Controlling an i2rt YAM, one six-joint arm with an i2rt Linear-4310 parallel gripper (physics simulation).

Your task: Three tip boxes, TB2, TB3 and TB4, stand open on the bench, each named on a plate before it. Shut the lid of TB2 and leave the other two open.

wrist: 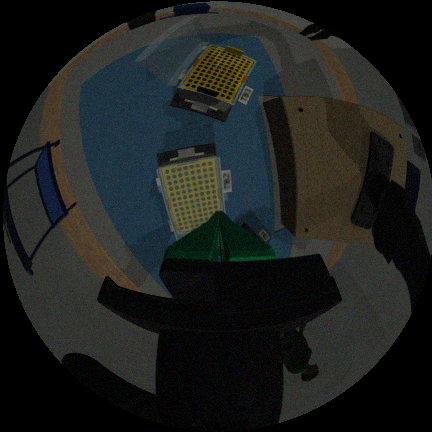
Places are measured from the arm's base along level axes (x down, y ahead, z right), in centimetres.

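Where they show: gripper, fingertip midpoint: (218,216); arm's base, link origin: (374,184).
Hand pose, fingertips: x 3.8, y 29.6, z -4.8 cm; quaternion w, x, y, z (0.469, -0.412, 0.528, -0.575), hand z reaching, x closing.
Things, the pixels of their top centre, and the offset from my fingertips. "pt": a spot on its surface instead. Level surfaces: height alone.
- TB2, top centre: (202,201) dx +7.8, dy +0.6, dz -1.8 cm
- TB3, top centre: (223,65) dx +8.1, dy -2.8, dz +19.7 cm
- third small plate, surface spot: (264,234) pt dx +15.3, dy -15.5, dz -16.4 cm
- blue mat, surface height: dx +15.5 cm
TB2 (194,195) is at the middle left of the wrist view, its yellow rack pale under a clear lid that looks shut and flat. Its name plate (226,181) faces right. TB3 (220,75) is at the top with its rack uncovered; its clear lid (167,55) stands open at the left. My gripper (218,216) is shut and empty, with its green fingertips over the near right corner of TB2 in the view; contact cannot be told. A third small plate (264,234) shows right of the fingers, its letters hard to read; the box there is mostly hidden behind my gripper.
A tan block (330,165) with a dark bar (372,180) on it stands right of the boxes. The boxes are on a blue mat (115,125). A blue framed object (50,185) is at the far left. A black shape (400,225) is at the right edge.
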